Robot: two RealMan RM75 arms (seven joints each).
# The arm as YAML. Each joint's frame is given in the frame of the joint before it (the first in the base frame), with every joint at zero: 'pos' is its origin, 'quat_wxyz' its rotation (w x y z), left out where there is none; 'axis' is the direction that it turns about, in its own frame. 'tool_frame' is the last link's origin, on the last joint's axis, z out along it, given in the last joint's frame.
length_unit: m
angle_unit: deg
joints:
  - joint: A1
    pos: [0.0, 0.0, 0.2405]
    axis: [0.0, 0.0, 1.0]
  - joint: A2
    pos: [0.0, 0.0, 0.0]
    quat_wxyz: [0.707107, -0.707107, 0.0, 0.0]
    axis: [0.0, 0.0, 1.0]
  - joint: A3
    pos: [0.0, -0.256, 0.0]
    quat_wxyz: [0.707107, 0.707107, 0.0, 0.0]
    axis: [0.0, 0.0, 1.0]
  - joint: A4
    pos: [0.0, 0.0, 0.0]
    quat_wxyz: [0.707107, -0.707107, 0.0, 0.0]
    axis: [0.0, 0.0, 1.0]
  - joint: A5
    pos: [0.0, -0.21, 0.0]
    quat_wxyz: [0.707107, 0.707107, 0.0, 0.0]
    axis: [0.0, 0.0, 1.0]
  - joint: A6
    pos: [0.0, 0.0, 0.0]
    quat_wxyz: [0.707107, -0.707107, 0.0, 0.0]
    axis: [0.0, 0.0, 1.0]
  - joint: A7
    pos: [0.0, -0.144, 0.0]
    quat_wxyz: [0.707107, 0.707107, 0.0, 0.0]
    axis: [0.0, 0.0, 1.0]
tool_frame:
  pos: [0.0, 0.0, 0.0]
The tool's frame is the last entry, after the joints.
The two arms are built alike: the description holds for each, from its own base.
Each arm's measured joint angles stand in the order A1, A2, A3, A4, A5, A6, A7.
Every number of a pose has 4 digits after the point.
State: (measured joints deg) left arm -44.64 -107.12 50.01 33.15 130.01 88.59 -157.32; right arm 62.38 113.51 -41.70 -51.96 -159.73 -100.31 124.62
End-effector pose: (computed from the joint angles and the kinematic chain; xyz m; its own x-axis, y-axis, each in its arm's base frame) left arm -0.2467 0.3855 0.0410 0.0396 0.9916 0.1229 0.9992 -0.0398 -0.0011; right arm 0.1346 0.4269 0.0647 0.8019 -0.5669 0.1887 -0.5077 -0.8130 -0.2850
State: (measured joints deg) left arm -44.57 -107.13 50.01 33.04 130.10 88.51 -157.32; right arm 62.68 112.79 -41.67 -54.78 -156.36 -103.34 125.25
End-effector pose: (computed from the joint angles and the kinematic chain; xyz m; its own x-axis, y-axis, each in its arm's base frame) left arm -0.2477 0.3851 0.0406 0.0369 0.9918 0.1223 0.9993 -0.0369 -0.0023; right arm 0.1197 0.4251 0.0753 0.8250 -0.5437 0.1542 -0.4973 -0.8280 -0.2590
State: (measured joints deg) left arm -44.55 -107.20 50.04 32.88 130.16 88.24 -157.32; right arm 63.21 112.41 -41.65 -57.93 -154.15 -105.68 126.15
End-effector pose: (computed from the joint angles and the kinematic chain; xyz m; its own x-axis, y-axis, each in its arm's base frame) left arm -0.2484 0.3850 0.0397 0.0346 0.9918 0.1234 0.9994 -0.0344 -0.0036; right arm 0.1048 0.4238 0.0852 0.8452 -0.5189 0.1278 -0.4783 -0.8411 -0.2525
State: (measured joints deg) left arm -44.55 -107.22 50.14 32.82 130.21 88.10 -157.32; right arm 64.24 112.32 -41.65 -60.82 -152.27 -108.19 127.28
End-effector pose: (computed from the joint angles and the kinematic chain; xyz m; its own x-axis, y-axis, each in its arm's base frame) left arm -0.2487 0.3850 0.0392 0.0344 0.9918 0.1232 0.9994 -0.0340 -0.0059; right arm 0.0875 0.4209 0.0922 0.8642 -0.4907 0.1107 -0.4560 -0.8572 -0.2394
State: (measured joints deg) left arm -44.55 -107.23 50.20 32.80 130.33 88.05 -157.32; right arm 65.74 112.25 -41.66 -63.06 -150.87 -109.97 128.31
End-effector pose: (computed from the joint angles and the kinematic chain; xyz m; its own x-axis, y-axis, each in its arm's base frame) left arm -0.2491 0.3849 0.0390 0.0346 0.9919 0.1222 0.9994 -0.0338 -0.0086; right arm 0.0695 0.4192 0.0976 0.8831 -0.4589 0.0976 -0.4281 -0.8734 -0.2322
